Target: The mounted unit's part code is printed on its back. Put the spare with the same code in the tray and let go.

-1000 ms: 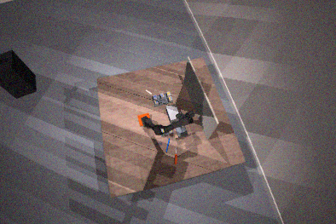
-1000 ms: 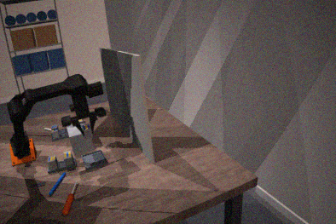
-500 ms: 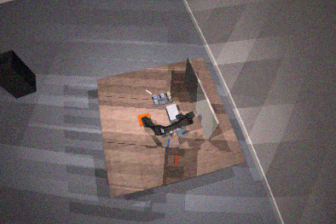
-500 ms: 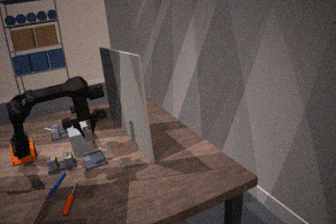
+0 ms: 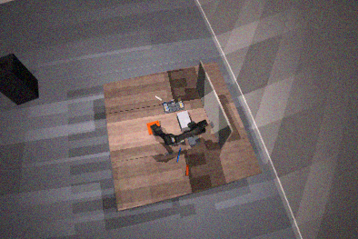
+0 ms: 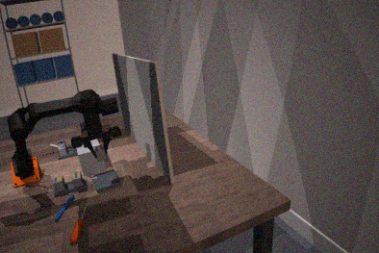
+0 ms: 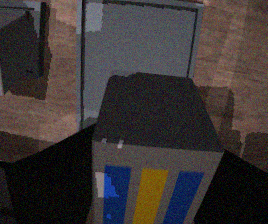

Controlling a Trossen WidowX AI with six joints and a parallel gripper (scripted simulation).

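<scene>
The dark-rimmed tray lies 100 mm below my gripper tip. Round my gripper tip: upright panel: 230 mm ahead, 160 mm to the left, 120 mm above; grey spare block: 30 mm above.
</scene>
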